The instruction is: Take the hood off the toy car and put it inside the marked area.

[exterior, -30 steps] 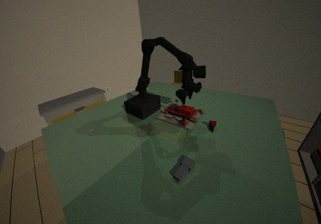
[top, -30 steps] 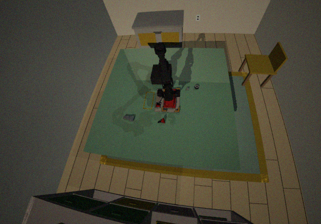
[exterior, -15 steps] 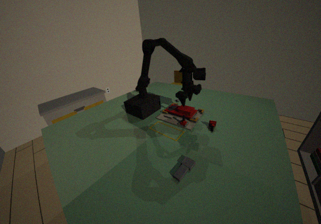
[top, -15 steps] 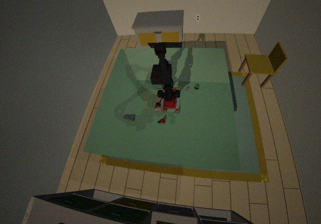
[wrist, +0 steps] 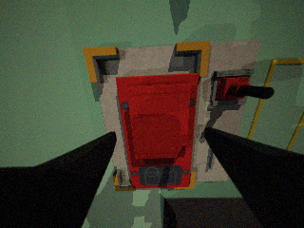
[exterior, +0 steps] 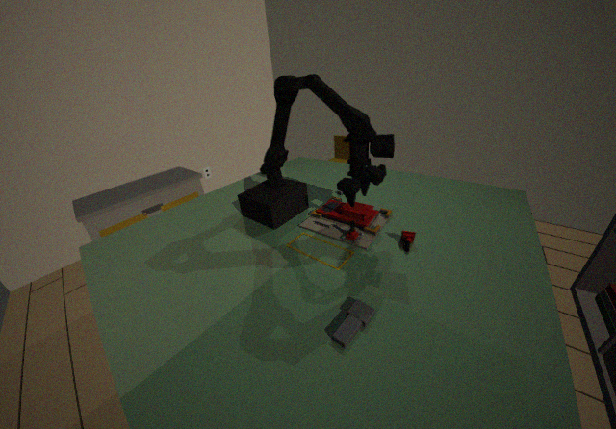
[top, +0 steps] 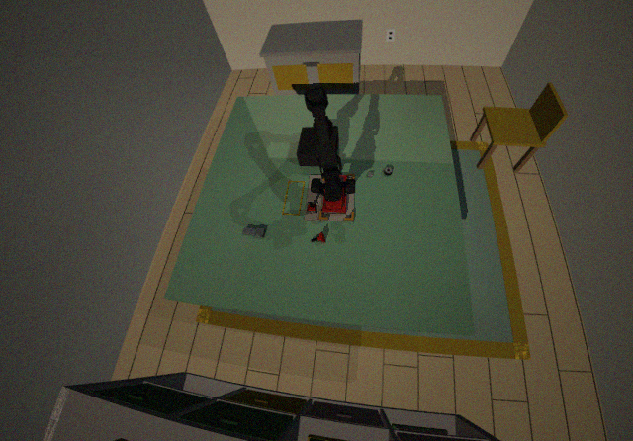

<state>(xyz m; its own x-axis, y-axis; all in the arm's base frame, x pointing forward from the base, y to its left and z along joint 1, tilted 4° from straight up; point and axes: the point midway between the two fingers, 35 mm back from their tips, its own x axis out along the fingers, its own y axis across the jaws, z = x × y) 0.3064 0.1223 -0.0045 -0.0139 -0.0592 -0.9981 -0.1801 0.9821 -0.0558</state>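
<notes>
Right now the red hood is 30 mm below my gripper tip. Also, from my gripper tip: wheel 230 mm behind, 210 mm to the left, 70 mm below.
</notes>
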